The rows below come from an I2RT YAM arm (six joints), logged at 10 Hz.
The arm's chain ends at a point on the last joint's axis. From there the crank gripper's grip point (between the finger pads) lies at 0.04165 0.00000 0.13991 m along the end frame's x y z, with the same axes.
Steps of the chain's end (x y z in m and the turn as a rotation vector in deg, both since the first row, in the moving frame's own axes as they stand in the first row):
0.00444, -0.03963, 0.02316, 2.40, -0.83, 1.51
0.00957, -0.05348, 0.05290, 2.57, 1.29, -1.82
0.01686, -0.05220, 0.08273, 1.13, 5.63, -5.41
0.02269, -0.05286, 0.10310, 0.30, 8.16, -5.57
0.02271, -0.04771, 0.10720, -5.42, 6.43, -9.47
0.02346, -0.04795, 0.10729, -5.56, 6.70, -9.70
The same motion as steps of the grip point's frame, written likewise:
0.00247, -0.04443, 0.02365, 2.40, -0.83, 1.51
0.01259, -0.06110, 0.05176, 2.57, 1.29, -1.82
0.03005, -0.05948, 0.07791, 1.13, 5.63, -5.41
0.04186, -0.05857, 0.09577, 0.30, 8.16, -5.57
0.03855, -0.04292, 0.10139, -5.42, 6.43, -9.47
0.03995, -0.04309, 0.10119, -5.56, 6.70, -9.70

